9 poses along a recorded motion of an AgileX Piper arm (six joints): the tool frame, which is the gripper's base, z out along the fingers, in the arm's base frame.
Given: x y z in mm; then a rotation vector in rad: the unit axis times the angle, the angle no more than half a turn.
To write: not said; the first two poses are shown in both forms.
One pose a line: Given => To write
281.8 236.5 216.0 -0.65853 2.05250 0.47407 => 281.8 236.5 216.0 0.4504 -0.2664 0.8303 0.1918
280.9 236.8 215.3 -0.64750 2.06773 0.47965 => 280.9 236.8 215.3 0.4450 -0.2613 0.8344 0.1936
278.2 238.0 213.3 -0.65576 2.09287 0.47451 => 278.2 238.0 213.3 0.4339 -0.2633 0.8403 0.1905
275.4 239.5 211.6 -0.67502 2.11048 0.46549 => 275.4 239.5 211.6 0.4248 -0.2699 0.8438 0.1861
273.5 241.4 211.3 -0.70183 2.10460 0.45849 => 273.5 241.4 211.3 0.4242 -0.2805 0.8413 0.1833
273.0 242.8 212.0 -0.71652 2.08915 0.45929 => 273.0 242.8 212.0 0.4285 -0.2870 0.8368 0.1840
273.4 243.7 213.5 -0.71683 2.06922 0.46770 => 273.4 243.7 213.5 0.4360 -0.2881 0.8316 0.1880
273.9 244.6 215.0 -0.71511 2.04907 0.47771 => 273.9 244.6 215.0 0.4437 -0.2884 0.8264 0.1927
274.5 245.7 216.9 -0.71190 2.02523 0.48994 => 274.5 245.7 216.9 0.4527 -0.2883 0.8201 0.1984
